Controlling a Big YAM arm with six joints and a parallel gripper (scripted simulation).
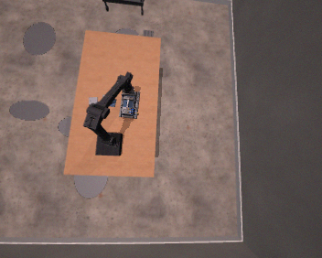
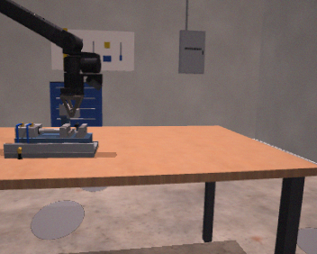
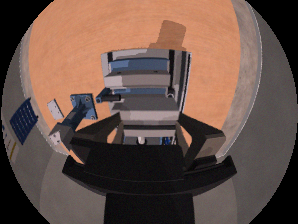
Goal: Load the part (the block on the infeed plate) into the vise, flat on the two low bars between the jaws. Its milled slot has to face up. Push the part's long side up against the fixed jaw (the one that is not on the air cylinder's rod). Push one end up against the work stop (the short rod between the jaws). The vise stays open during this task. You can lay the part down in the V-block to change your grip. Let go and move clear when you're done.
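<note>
My gripper is now 10 mm below the grey part. The rest, counted from my hand: vise: 100 mm below, 70 mm behind, 10 mm to the left.
</note>
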